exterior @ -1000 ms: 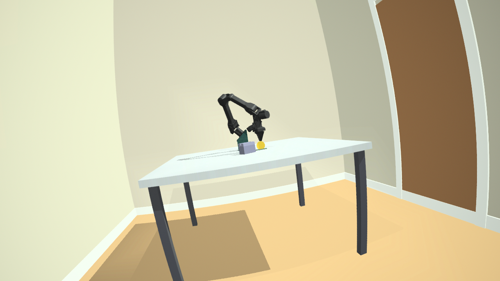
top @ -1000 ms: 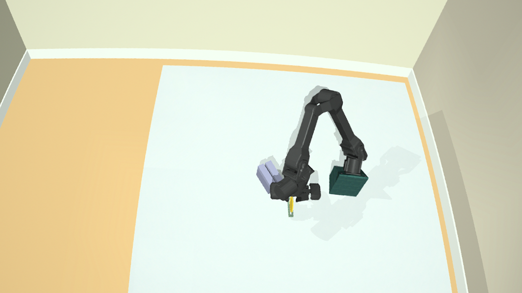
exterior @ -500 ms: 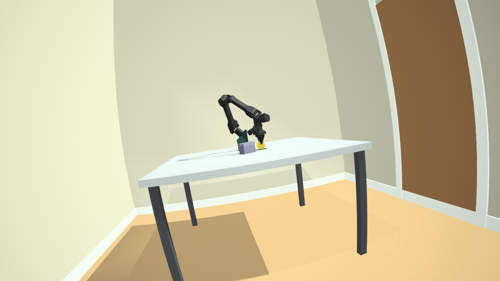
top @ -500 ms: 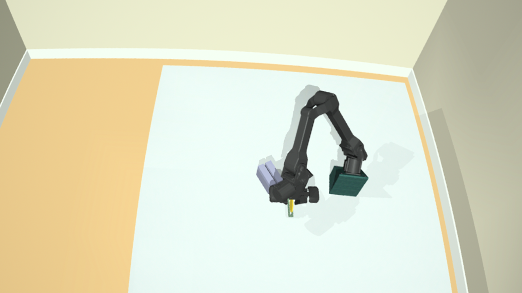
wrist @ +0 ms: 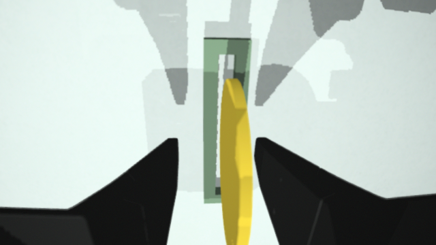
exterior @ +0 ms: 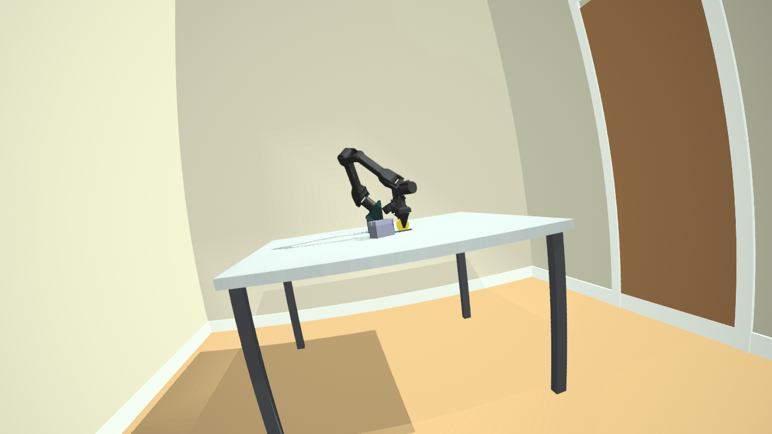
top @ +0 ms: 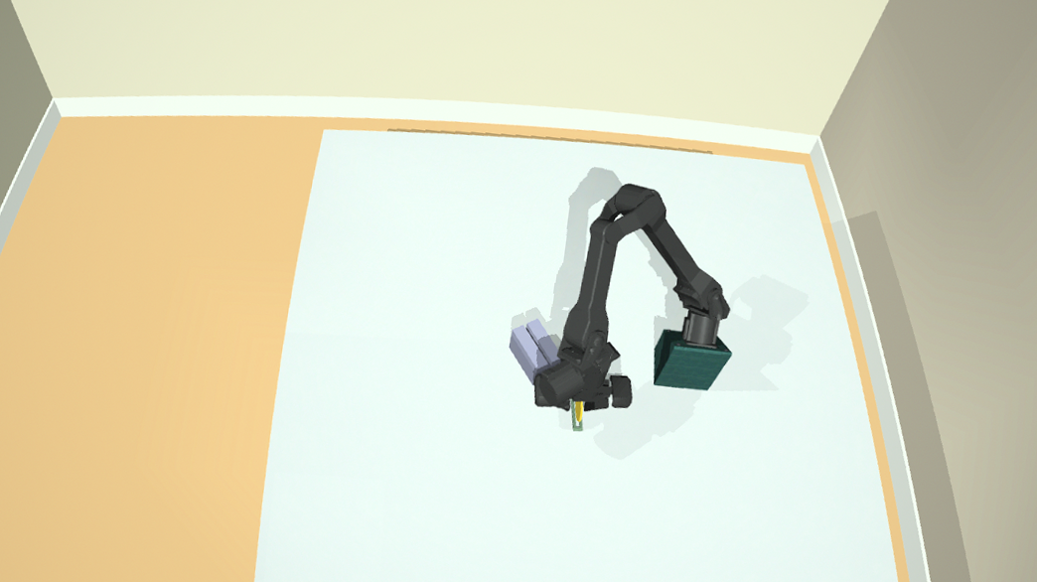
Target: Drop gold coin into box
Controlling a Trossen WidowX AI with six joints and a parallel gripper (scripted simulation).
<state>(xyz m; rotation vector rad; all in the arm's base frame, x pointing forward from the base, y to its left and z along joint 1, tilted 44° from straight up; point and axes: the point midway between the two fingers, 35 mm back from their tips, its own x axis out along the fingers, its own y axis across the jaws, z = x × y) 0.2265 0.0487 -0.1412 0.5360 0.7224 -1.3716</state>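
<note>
My gripper tip is now 2 cm below the gold coin.
</note>
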